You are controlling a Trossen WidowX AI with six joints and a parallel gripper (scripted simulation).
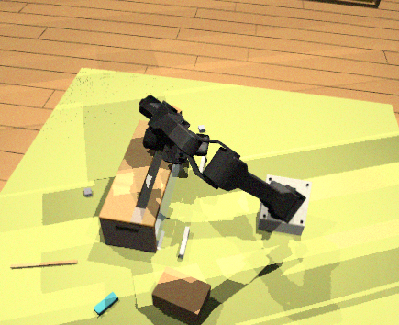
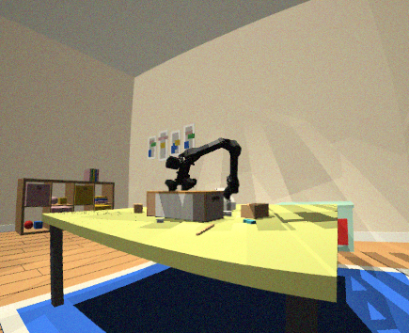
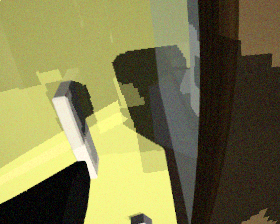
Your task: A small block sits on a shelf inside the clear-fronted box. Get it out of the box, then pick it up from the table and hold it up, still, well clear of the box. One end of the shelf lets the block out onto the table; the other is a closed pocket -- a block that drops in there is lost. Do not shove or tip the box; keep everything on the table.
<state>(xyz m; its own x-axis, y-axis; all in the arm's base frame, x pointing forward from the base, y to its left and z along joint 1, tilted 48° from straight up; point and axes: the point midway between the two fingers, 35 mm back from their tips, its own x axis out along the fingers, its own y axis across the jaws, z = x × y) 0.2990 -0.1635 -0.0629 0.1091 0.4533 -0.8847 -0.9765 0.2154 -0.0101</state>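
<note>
Now: the small brown block 5 cm ahead of my gripper tip and 3 cm to the right of it. The rest, counted from my gripper tip: wooden stick (34 cm ahead, 35 cm to the left, 8 cm below); brown box (3 cm behind, 43 cm to the left, 6 cm below); teal block (15 cm ahead, 45 cm to the left, 8 cm below).
</note>
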